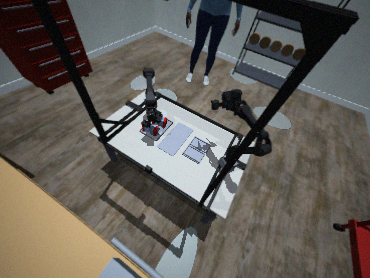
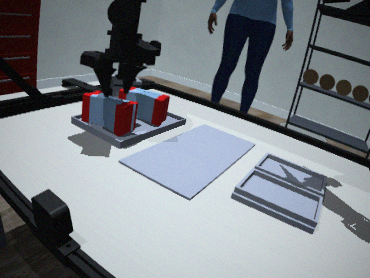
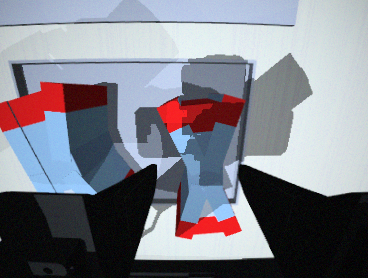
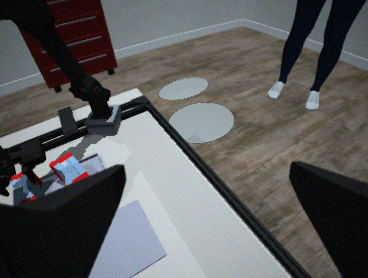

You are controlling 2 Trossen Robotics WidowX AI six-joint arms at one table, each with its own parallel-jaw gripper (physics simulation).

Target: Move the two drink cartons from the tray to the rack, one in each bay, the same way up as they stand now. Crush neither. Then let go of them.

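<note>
Two blue cartons with red ends stand upright side by side on the grey tray. The nearer carton lies below and between the fingers of my left gripper, which is partly open and holds nothing. Its fingertips are around the carton's top; contact cannot be told. The other carton stands beside it, outside the fingers. The grey two-bay rack has no carton in either bay. My right gripper is open and empty, raised well away from the tray.
A flat grey-blue mat lies between tray and rack. A black frame surrounds the table, with posts rising over it. A small black block sits on the near rail. A person stands behind the table.
</note>
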